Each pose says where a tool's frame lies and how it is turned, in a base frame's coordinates. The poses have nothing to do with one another.
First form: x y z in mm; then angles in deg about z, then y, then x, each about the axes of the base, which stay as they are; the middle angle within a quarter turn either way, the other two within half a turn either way.
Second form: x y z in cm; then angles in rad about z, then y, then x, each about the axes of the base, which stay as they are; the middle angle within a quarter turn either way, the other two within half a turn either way. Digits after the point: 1 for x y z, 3 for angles.
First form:
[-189 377 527 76.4 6.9 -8.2]
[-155 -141 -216 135.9 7.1 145.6]
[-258 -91 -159 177.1 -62.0 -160.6]
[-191 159 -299 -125.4 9.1 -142.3]
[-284 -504 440 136.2 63.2 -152.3]
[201 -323 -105 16.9 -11.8 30.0]
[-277 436 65 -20.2 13.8 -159.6]
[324 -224 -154 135.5 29.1 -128.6]
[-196 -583 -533 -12.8 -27.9 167.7]
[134 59 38 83.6 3.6 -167.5]
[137 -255 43 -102.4 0.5 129.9]
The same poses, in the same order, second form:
[-18.9 37.7 52.7 1.333 0.120 -0.143]
[-15.5 -14.1 -21.6 2.372 0.124 2.541]
[-25.8 -9.1 -15.9 3.091 -1.082 -2.803]
[-19.1 15.9 -29.9 -2.189 0.159 -2.484]
[-28.4 -50.4 44.0 2.377 1.103 -2.658]
[20.1 -32.3 -10.5 0.295 -0.206 0.524]
[-27.7 43.6 6.5 -0.353 0.241 -2.786]
[32.4 -22.4 -15.4 2.365 0.508 -2.244]
[-19.6 -58.3 -53.3 -0.223 -0.487 2.927]
[13.4 5.9 3.8 1.459 0.063 -2.923]
[13.7 -25.5 4.3 -1.787 0.009 2.267]

